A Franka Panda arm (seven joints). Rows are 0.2 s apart.
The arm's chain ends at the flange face. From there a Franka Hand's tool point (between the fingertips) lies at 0.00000 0.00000 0.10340 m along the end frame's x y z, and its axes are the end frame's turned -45 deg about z.
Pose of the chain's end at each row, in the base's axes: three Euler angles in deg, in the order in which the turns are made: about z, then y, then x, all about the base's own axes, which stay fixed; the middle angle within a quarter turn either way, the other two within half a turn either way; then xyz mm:
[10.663 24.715 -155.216 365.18 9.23 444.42]
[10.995 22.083 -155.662 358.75 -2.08 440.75]
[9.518 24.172 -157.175 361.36 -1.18 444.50]
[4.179 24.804 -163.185 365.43 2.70 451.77]
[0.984 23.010 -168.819 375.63 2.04 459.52]
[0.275 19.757 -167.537 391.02 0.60 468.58]
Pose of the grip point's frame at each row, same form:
[-34.337 24.715 -155.216 408.41 48.60 359.14]
[-34.005 22.083 -155.662 397.62 37.41 353.45]
[-35.482 24.172 -157.175 403.70 35.41 357.55]
[-40.821 24.804 -163.185 408.81 29.85 361.92]
[-44.016 23.010 -168.819 416.05 20.49 366.15]
[-44.725 19.757 -167.537 425.97 21.60 373.56]

